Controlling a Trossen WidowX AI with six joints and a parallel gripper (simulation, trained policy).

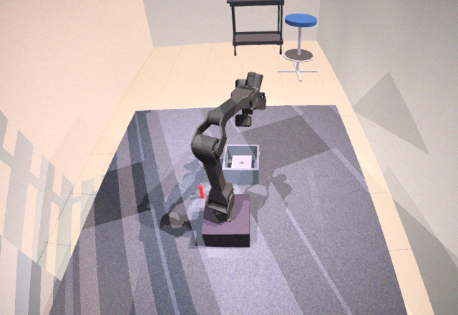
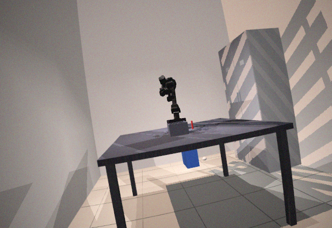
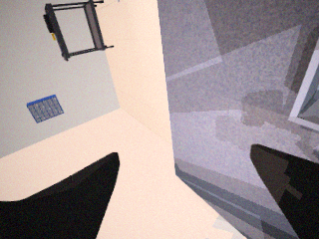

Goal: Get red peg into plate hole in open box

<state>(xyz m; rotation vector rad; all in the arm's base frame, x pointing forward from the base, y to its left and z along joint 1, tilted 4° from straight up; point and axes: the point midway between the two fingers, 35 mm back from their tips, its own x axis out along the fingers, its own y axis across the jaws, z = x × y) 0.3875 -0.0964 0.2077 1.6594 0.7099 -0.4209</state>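
Now: the red peg 28 cm below my gripper tip, 24 cm behind it and 18 cm to the left of it. Round my gripper tip: plate (28 cm below, 9 cm behind); grey box (30 cm below, 9 cm behind).
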